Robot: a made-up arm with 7 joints.
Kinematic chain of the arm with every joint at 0, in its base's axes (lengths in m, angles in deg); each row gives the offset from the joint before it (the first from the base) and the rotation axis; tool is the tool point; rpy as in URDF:
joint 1: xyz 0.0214 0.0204 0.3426 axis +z
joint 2: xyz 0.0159 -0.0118 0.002 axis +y
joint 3: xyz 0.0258 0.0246 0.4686 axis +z
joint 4: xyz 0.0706 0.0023 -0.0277 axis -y
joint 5: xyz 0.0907 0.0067 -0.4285 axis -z
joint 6: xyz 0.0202 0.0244 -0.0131 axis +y
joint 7: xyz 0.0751 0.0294 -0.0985 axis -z
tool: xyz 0.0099 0.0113 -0.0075 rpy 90 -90 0
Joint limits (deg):
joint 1: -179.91..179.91
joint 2: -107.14..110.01
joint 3: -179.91..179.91
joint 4: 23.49..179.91
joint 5: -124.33..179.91
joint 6: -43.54..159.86
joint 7: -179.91..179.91
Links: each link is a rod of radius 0.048 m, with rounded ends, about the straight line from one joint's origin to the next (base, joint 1, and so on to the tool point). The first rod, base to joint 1, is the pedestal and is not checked.
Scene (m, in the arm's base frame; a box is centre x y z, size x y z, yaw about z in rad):
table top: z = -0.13
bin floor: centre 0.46 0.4 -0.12 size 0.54 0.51 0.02 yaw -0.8
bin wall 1: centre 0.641 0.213 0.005 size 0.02 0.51 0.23 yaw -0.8
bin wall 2: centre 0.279 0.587 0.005 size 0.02 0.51 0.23 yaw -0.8
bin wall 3: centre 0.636 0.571 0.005 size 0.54 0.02 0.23 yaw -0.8
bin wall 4: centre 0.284 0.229 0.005 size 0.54 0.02 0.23 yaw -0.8
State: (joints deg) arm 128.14 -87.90 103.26 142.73 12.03 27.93 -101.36
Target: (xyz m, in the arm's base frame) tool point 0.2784 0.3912 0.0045
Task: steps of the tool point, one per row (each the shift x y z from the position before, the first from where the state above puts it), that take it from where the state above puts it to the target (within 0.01 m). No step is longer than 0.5 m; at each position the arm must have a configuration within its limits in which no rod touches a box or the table.
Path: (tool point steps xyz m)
1: -0.3488 -0.0283 0.2537
2: -0.3315 0.1839 0.2421
3: -0.2079 0.3643 0.1658
4: -0.0141 0.4362 0.0417
5: 0.1720 0.3659 -0.0933
6: 0.2711 0.1842 -0.1956
7: 0.2446 -0.0263 -0.2326
8: 0.1178 -0.1727 -0.1963
9: 0.0110 0.0121 -0.0784
10: 0.0004 0.0005 -0.0856
11: -0.0114 -0.0125 -0.0898

